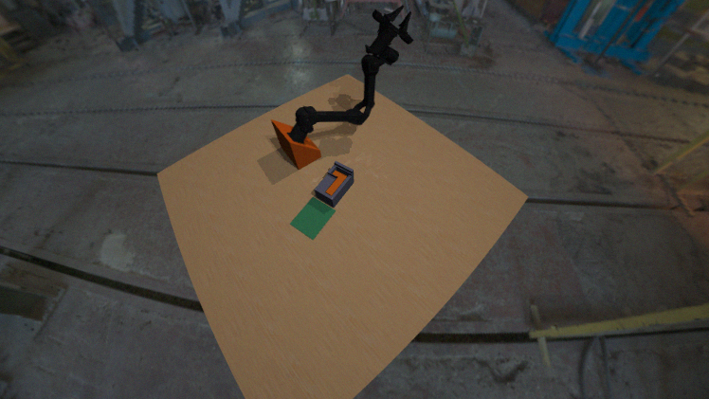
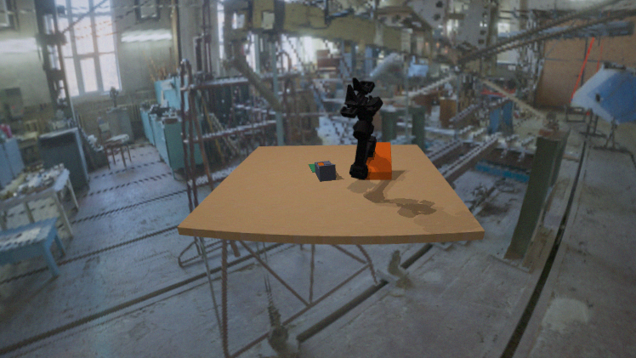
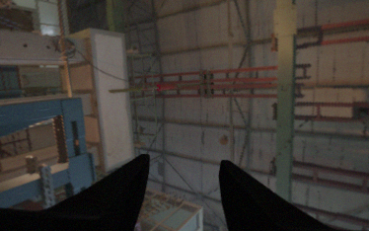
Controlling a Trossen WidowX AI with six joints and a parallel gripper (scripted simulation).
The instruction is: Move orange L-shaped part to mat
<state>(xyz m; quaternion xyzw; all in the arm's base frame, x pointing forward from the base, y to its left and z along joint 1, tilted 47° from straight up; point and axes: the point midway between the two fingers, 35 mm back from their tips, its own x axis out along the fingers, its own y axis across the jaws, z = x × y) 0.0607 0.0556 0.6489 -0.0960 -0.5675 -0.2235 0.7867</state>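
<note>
Right now the orange L-shaped part is 52 cm below my gripper tip, 50 cm to the right of it and 16 cm ahead of it. The rest, counted from my gripper tip: green mat 65 cm to the right, 58 cm below, 22 cm ahead.
</note>
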